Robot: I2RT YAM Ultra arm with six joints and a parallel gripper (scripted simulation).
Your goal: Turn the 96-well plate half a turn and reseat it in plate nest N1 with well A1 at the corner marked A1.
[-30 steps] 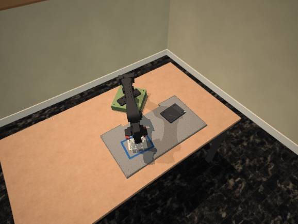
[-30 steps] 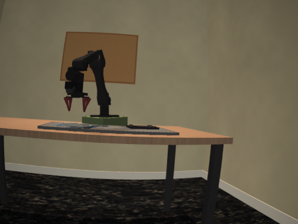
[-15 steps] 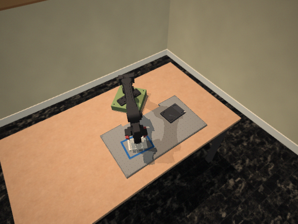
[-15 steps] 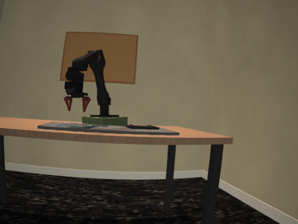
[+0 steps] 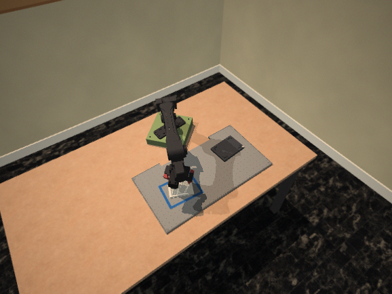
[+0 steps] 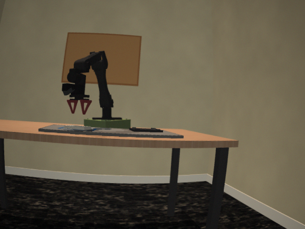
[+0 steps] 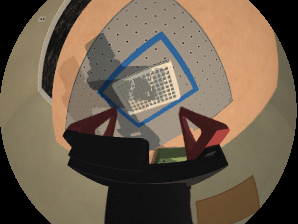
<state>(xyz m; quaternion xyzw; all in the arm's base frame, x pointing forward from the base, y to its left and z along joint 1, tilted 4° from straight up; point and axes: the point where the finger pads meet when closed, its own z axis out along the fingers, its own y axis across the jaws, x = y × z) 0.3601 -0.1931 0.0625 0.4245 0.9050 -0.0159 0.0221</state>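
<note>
Right now my hand is 80 mm above the white 96-well plate. Round my hand: black plate nest N1: 40 mm behind, 380 mm to the left, 80 mm below.
</note>
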